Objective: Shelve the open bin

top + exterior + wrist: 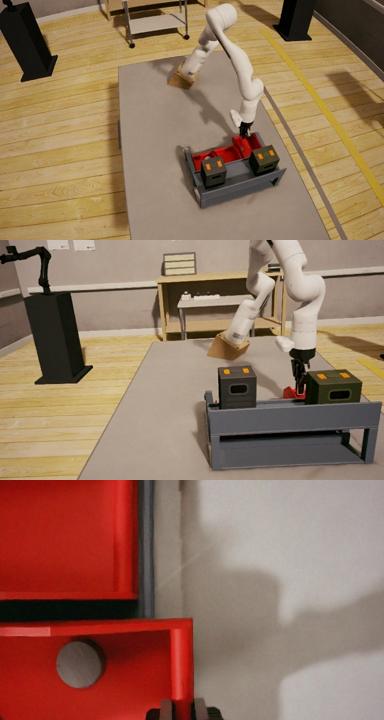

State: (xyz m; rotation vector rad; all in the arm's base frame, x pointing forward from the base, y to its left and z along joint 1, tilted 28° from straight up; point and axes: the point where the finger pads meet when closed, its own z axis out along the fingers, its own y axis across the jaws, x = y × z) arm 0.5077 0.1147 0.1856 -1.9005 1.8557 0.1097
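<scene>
The grey round part is 60 mm ahead of my hand, 40 mm below it and 20 mm to the right of it. Also, from my hand: dark grey box: 220 mm ahead, 210 mm to the right, 100 mm above; then green box: 210 mm ahead, 80 mm above, 20 mm to the left; then grey shelf: 150 mm ahead, 100 mm to the right.
</scene>
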